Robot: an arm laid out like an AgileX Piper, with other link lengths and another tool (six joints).
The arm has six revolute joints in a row. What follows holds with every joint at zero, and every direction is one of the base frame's. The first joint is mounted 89.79 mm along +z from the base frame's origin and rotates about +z. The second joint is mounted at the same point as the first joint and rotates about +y. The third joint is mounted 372.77 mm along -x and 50.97 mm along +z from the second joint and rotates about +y. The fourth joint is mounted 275.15 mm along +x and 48.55 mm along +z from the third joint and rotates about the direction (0.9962, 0, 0.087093). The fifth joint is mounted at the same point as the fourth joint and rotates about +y. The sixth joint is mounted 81.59 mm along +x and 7.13 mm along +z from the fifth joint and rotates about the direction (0.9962, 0, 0.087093). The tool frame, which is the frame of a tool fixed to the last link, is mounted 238.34 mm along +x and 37 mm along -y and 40.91 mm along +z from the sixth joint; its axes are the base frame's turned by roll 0.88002, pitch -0.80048 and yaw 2.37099 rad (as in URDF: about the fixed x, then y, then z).
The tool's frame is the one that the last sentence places.
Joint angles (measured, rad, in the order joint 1, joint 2, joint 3, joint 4, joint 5, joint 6), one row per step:
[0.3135 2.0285 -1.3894 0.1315 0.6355 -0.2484]
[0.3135 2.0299 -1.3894 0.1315 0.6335 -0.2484]
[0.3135 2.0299 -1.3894 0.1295 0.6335 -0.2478]
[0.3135 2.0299 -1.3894 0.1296 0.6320 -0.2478]
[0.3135 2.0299 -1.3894 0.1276 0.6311 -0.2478]
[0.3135 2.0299 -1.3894 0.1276 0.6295 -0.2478]
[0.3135 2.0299 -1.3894 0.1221 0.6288 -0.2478]
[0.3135 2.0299 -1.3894 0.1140 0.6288 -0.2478]
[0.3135 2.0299 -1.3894 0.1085 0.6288 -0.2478]
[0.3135 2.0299 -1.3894 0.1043 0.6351 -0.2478]
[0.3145 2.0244 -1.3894 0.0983 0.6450 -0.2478]
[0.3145 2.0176 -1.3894 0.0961 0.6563 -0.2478]
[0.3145 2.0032 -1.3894 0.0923 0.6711 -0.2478]
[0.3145 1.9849 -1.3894 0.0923 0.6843 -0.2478]
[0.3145 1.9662 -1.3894 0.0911 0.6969 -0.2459]
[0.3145 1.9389 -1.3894 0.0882 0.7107 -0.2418]
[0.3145 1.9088 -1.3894 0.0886 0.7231 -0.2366]
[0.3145 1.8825 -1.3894 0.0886 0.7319 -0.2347]
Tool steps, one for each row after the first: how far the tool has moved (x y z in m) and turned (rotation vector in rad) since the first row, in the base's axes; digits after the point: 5 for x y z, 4 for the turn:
[0.00043 0.00006 -0.00056 0.0000 -0.0006 -0.0002]
[0.00053 -0.00028 -0.00055 -0.0014 -0.0010 0.0003]
[0.00095 -0.00018 -0.00033 -0.0009 -0.0024 0.0001]
[0.00132 -0.00045 -0.00019 -0.0023 -0.0038 0.0010]
[0.00178 -0.00036 0.00005 -0.0019 -0.0054 0.0008]
[0.00229 -0.00120 0.00020 -0.0062 -0.0075 0.0037]
[0.00276 -0.00249 0.00027 -0.0128 -0.0096 0.0079]
[0.00308 -0.00337 0.00033 -0.0172 -0.0111 0.0108]
[0.00155 -0.00442 -0.00055 -0.0222 -0.0061 0.0137]
[-0.00053 -0.00526 0.00141 -0.0278 -0.0034 0.0187]
[-0.00294 -0.00613 0.00391 -0.0304 0.0004 0.0209]
[-0.00557 -0.00730 0.01048 -0.0330 -0.0001 0.0240]
[-0.00775 -0.00766 0.01951 -0.0309 -0.0048 0.0250]
[-0.00984 -0.00831 0.02880 -0.0289 -0.0105 0.0247]
[-0.01183 -0.00930 0.04292 -0.0253 -0.0233 0.0231]
[-0.01388 -0.00973 0.05874 -0.0174 -0.0391 0.0189]
[-0.01538 -0.01005 0.07282 -0.0111 -0.0554 0.0176]

